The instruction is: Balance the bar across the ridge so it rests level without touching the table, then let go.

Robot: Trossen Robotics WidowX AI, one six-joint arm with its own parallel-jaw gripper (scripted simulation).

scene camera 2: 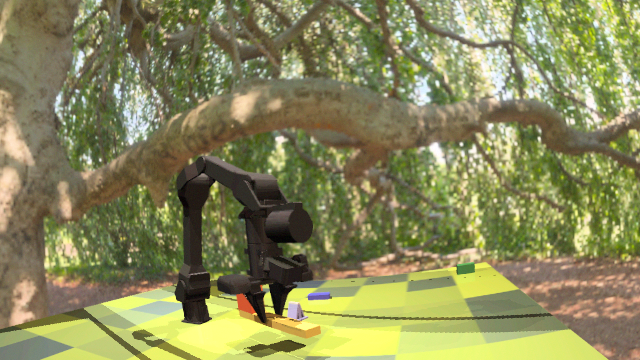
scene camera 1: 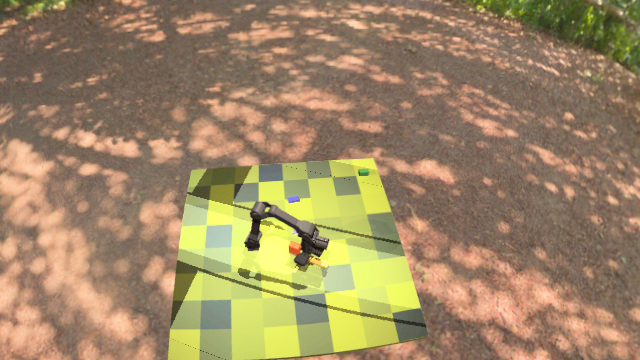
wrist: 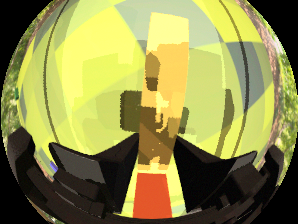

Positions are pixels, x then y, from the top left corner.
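Scene:
Bar (wrist: 166, 66), carried by the gripper (scene camera 2: 271, 320).

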